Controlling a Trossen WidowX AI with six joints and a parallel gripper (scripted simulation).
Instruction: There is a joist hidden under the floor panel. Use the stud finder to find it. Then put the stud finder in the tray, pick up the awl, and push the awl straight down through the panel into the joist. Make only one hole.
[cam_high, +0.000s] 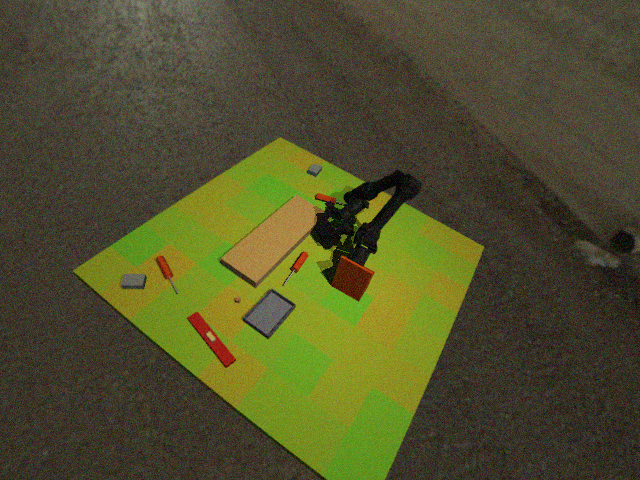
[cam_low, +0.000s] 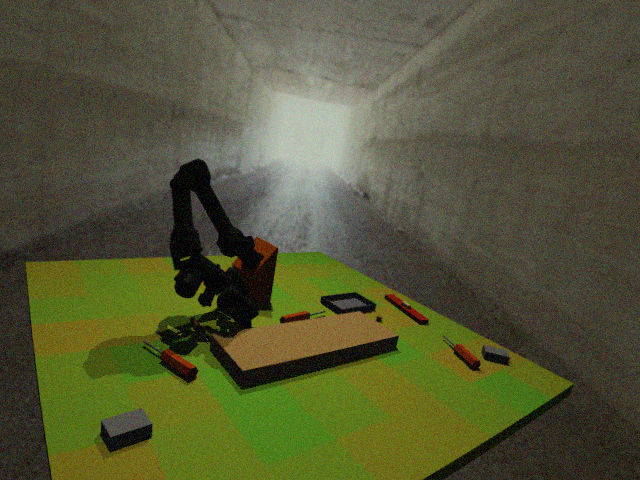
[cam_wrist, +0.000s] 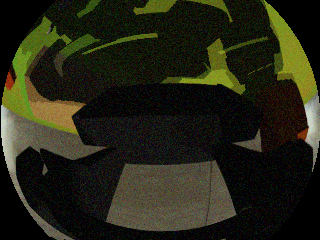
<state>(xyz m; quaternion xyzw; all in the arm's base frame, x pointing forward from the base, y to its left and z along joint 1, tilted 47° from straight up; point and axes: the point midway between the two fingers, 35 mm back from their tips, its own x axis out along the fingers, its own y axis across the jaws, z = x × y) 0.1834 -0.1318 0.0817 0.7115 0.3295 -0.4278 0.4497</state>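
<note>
Right now my gripper tip is 20 mm past the awl, 140 mm to the left of it and 70 mm above it. From my gripper tip the other things lie so: grey tray (10 mm behind, 430 mm to the left, 70 mm below); tan cube (120 mm ahead, 450 mm to the left, 70 mm below); stud finder (10 mm behind, 10 mm to the left, 10 mm below).
</note>
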